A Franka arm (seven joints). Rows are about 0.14 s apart.
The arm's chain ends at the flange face. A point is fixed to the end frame.
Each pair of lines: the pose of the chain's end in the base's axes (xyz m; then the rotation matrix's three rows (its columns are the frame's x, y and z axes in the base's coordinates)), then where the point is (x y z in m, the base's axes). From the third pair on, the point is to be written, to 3 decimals.
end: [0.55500, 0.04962, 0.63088], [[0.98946, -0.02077, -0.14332], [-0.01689, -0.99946, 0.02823], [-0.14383, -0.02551, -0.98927]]
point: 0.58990 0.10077 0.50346
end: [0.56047, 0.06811, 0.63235], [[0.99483, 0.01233, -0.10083], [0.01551, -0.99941, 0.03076], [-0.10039, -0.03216, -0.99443]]
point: 0.59925 0.12126 0.50688
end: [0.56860, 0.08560, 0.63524], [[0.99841, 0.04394, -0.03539], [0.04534, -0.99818, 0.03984], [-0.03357, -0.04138, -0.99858]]
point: 0.614 0.141 0.513
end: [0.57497, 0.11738, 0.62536], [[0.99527, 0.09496, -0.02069], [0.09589, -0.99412, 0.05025], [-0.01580, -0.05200, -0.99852]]
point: 0.620 0.177 0.505
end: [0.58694, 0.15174, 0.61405], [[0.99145, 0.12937, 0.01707], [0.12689, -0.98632, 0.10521], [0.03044, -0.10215, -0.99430]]
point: 0.634 0.219 0.499
